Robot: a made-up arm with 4 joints.
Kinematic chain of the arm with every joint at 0, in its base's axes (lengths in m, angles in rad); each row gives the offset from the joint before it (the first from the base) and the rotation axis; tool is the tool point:
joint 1: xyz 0 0 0.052 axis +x
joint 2: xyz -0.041 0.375 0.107 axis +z
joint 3: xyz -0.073 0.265 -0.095 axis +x
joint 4: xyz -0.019 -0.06 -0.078 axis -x
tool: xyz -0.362 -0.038 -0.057
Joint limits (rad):
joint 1: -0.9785..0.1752
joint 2: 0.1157..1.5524
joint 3: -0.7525..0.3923
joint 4: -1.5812..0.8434
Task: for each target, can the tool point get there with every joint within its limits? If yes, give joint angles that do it. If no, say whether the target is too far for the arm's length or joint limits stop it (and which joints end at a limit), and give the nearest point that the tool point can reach.
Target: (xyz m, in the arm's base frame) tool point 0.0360 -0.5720 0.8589
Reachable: no: joint limits stop it (at a limit: joint 2, joint 3, joint 4) | nearest point -0.1612 -0.0490 0.1211 | short by 0.926 m
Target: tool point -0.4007 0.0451 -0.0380
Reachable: yes | joints -0.3283 0.9659 -0.5427 -0.3132
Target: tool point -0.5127 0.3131 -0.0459
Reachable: yes | joints -0.0343 0.4244 -0.4992 -0.5639
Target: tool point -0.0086 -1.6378 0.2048
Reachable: no: too far | nearest point -0.2721 -0.1658 0.0306 | short by 1.506 m
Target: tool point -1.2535 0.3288 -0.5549
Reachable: no: too far | nearest point -0.5725 0.2462 -0.4025 | short by 0.703 m
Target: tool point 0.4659 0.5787 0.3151
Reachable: no: joint limits stop it (at a limit: joint 1, joint 2, joint 3, joint 4) | nearest point -0.1612 -0.0135 0.1356 | short by 0.881 m
